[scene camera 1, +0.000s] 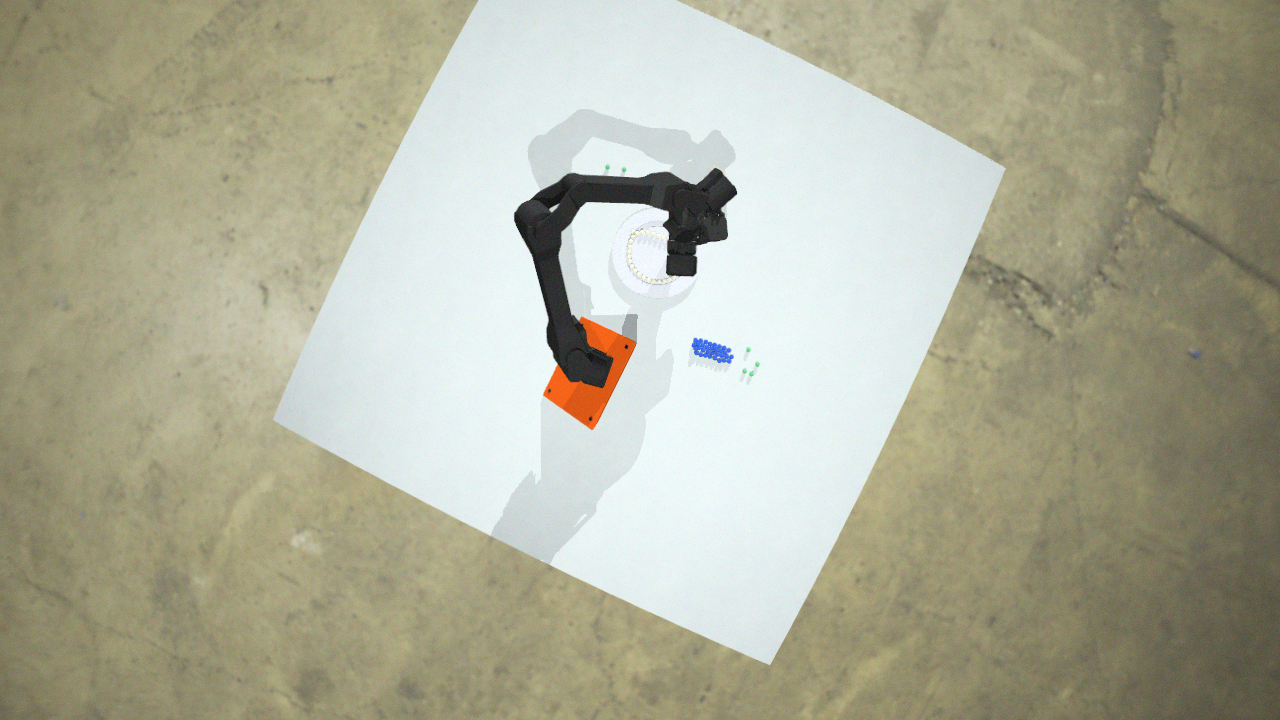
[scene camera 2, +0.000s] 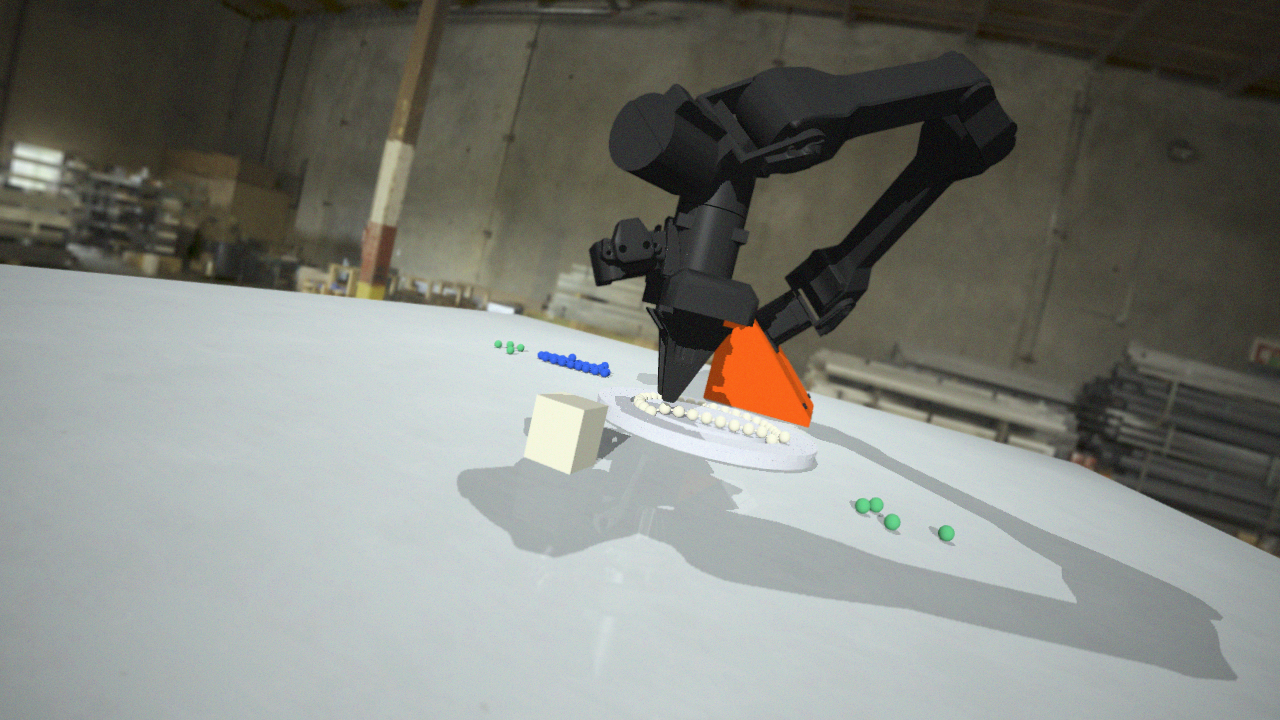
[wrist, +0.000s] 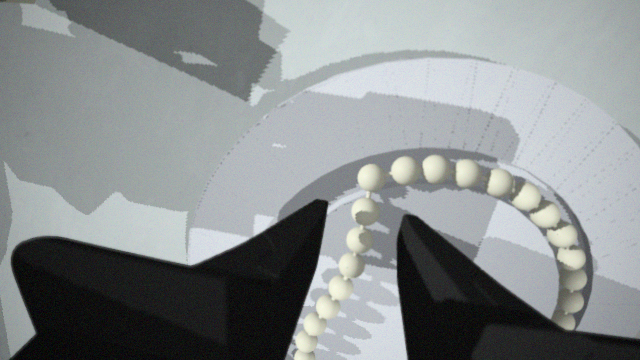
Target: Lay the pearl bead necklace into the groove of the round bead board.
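Gripper visible in scene camera 1 and the wrist view. Cream cube in the pictures, gripper too.
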